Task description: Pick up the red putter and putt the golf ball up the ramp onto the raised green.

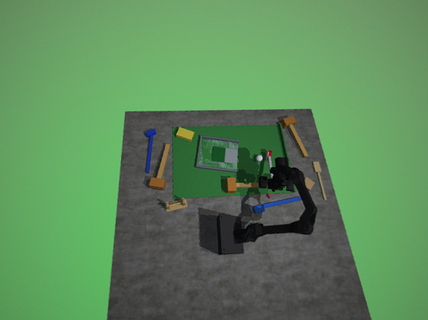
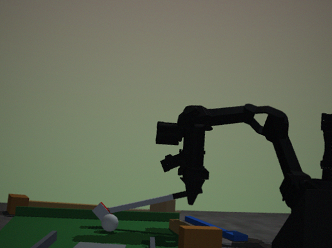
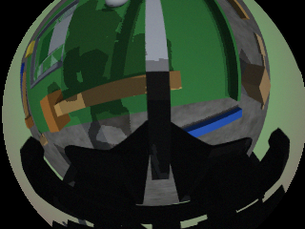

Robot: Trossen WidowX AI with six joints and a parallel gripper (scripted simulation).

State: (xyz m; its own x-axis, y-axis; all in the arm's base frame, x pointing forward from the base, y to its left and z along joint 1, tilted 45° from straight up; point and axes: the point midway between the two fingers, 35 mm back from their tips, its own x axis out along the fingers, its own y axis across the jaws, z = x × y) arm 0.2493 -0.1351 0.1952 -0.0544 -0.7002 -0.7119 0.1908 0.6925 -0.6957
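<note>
Now: gripper tip 120 mm short of the red putter, 20 mm to the left of it and 10 mm above it. Also, from my gripper tip: tan block: 20 mm ahead, 230 mm to the right, 40 mm below; white golf ball: 210 mm ahead, 20 mm to the left, 50 mm below; green mat: 230 mm ahead, 190 mm to the left, 70 mm below.
</note>
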